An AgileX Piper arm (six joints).
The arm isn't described. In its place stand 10 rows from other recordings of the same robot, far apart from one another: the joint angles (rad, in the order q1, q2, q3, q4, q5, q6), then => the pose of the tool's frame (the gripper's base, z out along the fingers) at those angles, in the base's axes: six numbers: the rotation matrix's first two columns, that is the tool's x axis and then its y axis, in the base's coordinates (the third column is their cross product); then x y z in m.
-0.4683, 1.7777, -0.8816, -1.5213, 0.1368, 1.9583 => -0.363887 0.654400 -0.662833 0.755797 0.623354 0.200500 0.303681 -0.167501 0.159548
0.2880, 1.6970, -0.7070, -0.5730, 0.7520, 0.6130 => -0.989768 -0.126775 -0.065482 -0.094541 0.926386 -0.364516 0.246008 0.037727 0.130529
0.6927, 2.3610, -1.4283, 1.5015, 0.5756, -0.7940 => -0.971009 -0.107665 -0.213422 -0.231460 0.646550 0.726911 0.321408 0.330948 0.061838
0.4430, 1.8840, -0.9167, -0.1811, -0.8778, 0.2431 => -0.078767 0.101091 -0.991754 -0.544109 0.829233 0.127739 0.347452 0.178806 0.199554
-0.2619, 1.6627, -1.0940, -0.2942, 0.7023, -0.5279 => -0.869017 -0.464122 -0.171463 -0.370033 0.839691 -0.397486 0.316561 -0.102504 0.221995
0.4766, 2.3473, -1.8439, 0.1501, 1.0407, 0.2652 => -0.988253 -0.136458 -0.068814 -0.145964 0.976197 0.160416 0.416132 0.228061 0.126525
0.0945, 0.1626, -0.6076, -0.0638, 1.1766, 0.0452 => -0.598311 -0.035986 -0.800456 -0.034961 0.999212 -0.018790 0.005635 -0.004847 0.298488
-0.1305, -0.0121, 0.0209, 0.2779, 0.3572, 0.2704 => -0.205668 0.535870 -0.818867 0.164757 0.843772 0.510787 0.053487 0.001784 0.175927
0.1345, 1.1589, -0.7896, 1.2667, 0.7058, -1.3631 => -0.378603 -0.195792 -0.904613 -0.714914 0.682609 0.151468 0.221251 0.086771 0.312301
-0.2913, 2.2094, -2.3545, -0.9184, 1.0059, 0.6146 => -0.482927 0.147431 -0.863160 0.768735 0.543403 -0.337282 0.457986 -0.201081 0.371657
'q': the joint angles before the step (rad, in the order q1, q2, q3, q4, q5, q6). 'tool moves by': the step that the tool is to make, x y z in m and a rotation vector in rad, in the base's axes. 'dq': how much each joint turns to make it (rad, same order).
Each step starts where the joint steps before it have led.
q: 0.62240, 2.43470, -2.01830, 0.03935, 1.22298, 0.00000
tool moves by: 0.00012, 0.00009, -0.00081, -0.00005, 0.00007, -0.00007
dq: 0.00001, 0.00168, -0.00001, 0.00002, -0.00158, 0.00001
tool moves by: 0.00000, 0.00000, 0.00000, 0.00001, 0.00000, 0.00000
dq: 0.00000, 0.00000, 0.00000, 0.00001, -0.00001, 0.00000
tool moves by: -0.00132, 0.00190, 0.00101, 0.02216, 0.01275, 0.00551
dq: -0.00002, -0.00184, 0.00001, 0.02719, -0.00001, -0.01436
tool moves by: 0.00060, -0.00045, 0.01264, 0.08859, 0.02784, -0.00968
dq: -0.01797, -0.02421, 0.00000, 0.09448, 0.00001, -0.03795
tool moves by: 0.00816, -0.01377, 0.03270, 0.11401, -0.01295, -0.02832
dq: -0.04944, -0.06397, -0.00001, 0.09575, 0.00000, -0.04793
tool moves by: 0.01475, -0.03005, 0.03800, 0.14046, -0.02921, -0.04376
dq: -0.08989, -0.07211, 0.00004, 0.12243, -0.00002, -0.07507
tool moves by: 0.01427, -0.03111, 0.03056, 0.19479, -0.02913, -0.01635
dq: -0.10278, -0.04675, -0.00184, 0.19752, 0.00000, -0.13074
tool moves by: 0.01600, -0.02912, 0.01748, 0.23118, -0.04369, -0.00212
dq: -0.10286, -0.00750, -0.00010, 0.25328, 0.00002, -0.17222
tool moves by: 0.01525, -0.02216, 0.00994, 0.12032, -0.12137, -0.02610
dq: -0.06477, 0.00001, -0.00004, 0.14205, -0.05239, -0.15470
